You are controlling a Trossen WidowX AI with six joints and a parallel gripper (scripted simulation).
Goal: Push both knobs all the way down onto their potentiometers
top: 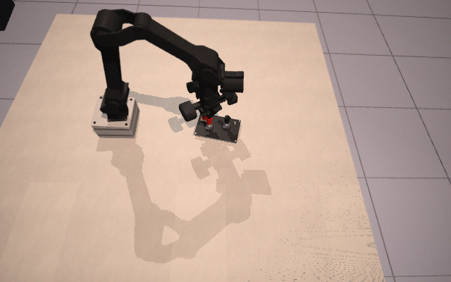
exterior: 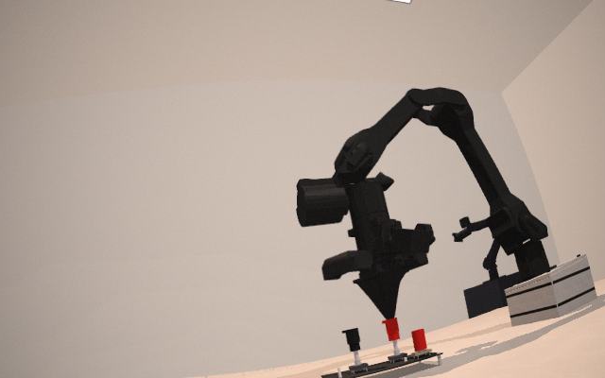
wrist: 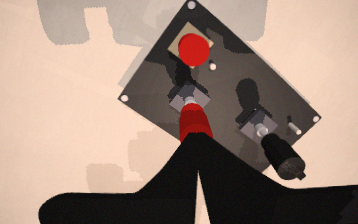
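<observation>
The black knob lies 70 mm ahead of my gripper tip and 20 mm below it. The rest, counted from my gripper tip: red knob: 10 mm below.
</observation>
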